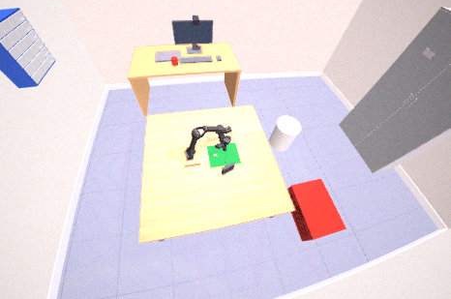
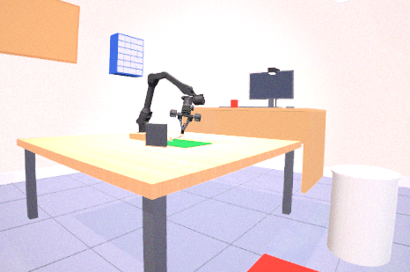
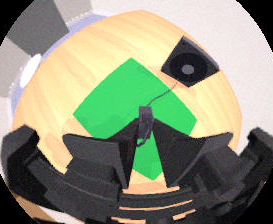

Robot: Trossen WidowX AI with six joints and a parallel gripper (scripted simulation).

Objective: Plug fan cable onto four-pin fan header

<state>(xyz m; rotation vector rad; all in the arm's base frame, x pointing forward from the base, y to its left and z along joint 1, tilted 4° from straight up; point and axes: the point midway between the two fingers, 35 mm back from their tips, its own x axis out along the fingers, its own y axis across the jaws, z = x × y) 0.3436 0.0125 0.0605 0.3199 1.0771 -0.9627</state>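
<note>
The green board is 1 cm behind my gripper tip, 1 cm to the right of it and 10 cm below it. The rest, counted from my gripper tip: small dark plug (1 cm below); then dark fan (3 cm behind, 18 cm to the right, 3 cm below).
</note>
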